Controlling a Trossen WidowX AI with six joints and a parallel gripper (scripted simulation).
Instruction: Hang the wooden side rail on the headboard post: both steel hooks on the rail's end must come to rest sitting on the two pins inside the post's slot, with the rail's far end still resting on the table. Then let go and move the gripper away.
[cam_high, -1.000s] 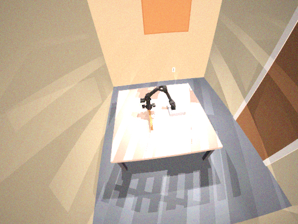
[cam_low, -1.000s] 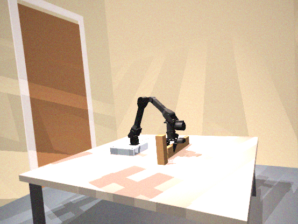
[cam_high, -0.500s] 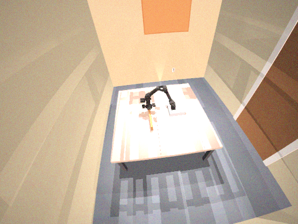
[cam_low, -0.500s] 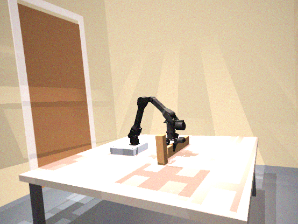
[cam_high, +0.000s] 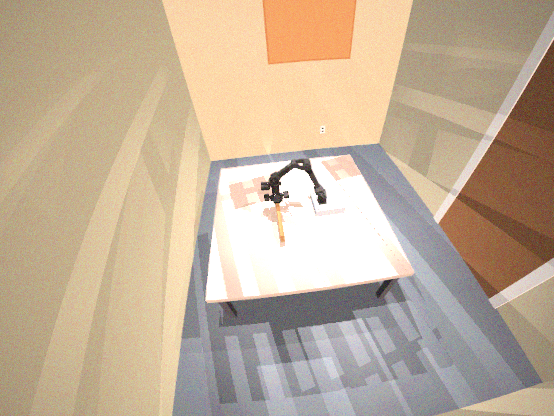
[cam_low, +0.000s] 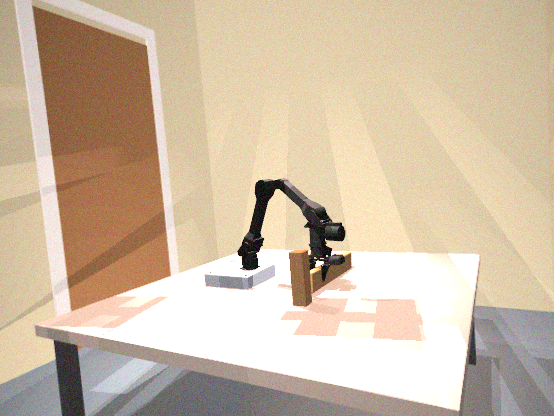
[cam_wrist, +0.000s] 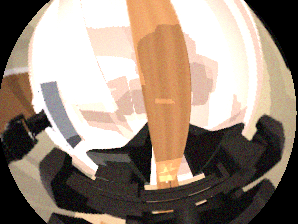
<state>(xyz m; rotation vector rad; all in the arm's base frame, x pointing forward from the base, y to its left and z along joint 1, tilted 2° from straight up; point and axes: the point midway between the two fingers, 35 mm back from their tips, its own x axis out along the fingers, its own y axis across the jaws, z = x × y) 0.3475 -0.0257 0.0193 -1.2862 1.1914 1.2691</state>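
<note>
Right now my gripper tip is 160 mm to the left of the wooden headboard post, 50 mm below it and 20 mm short of it.
</note>
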